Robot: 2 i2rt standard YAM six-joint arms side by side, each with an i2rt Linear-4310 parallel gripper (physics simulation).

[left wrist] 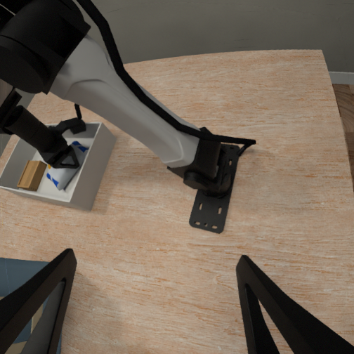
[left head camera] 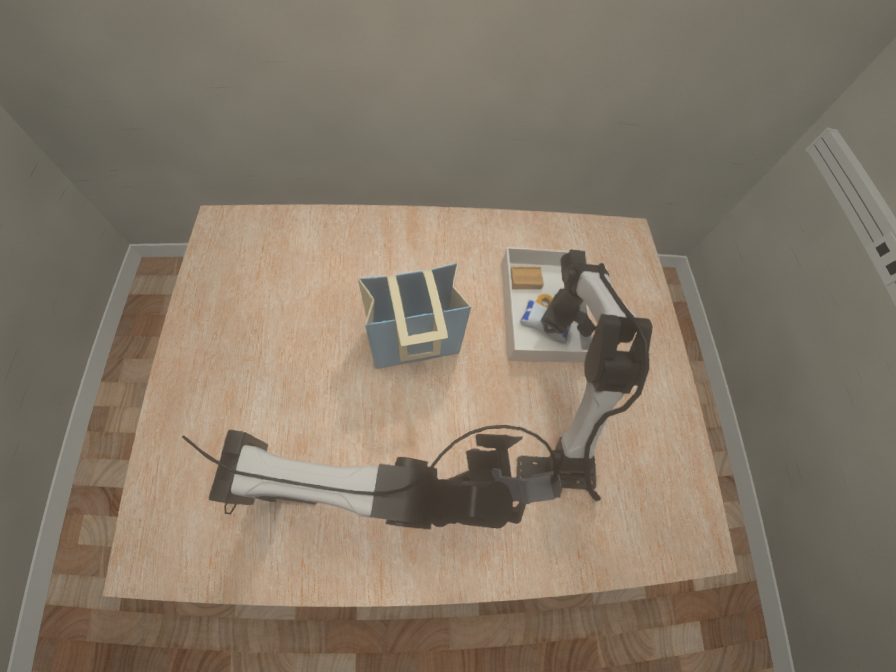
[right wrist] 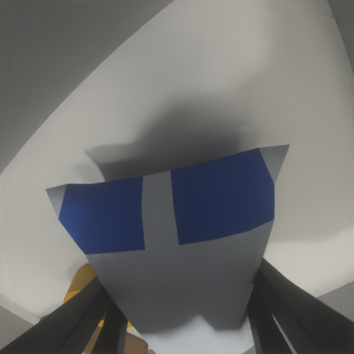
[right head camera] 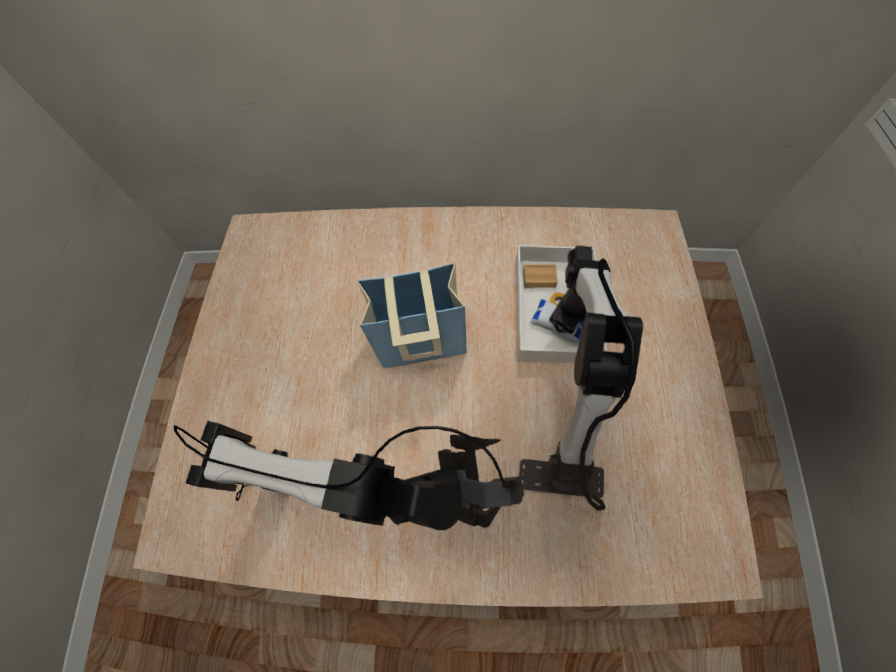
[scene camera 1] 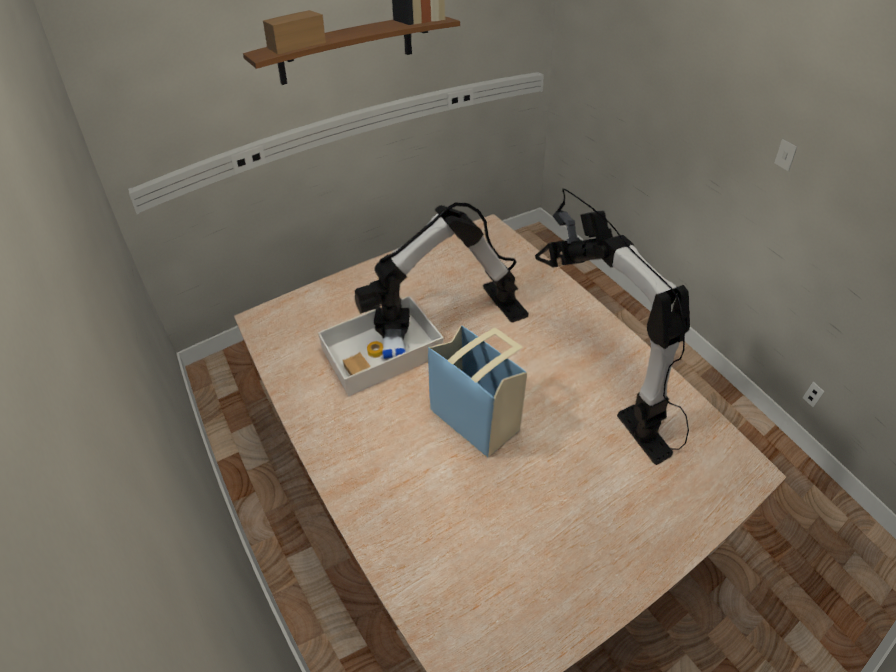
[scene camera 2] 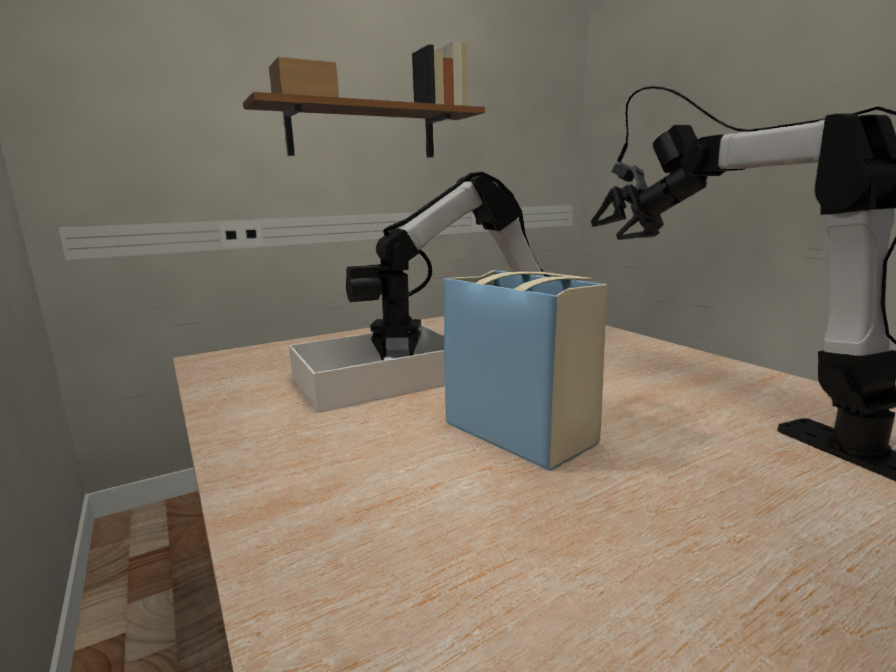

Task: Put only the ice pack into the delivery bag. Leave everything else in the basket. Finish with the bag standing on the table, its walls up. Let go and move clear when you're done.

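The ice pack (left head camera: 534,315) (scene camera 1: 392,342) (right wrist: 185,280), grey-white with blue bands, is inside the white basket (left head camera: 510,311) (scene camera 1: 383,373) (scene camera 2: 376,381). My right gripper (right wrist: 184,254) (scene camera 2: 396,352) points down into the basket and is shut on the ice pack, one finger on each side; whether the pack is clear of the basket floor I cannot tell. The blue delivery bag (left head camera: 383,343) (right head camera: 452,334) (scene camera 1: 463,397) (scene camera 2: 499,361) stands upright, walls up, handles over its opening. My left gripper (left wrist: 157,259) (scene camera 2: 606,229) is open and empty, high above the table's near side.
In the basket, a brown box (left head camera: 526,277) (right head camera: 540,275) (scene camera 1: 356,363) lies in the back left corner, and a yellow tape ring (scene camera 1: 368,349) (right wrist: 80,282) lies beside the ice pack. The bag stands left of the basket, with a strip of table between them.
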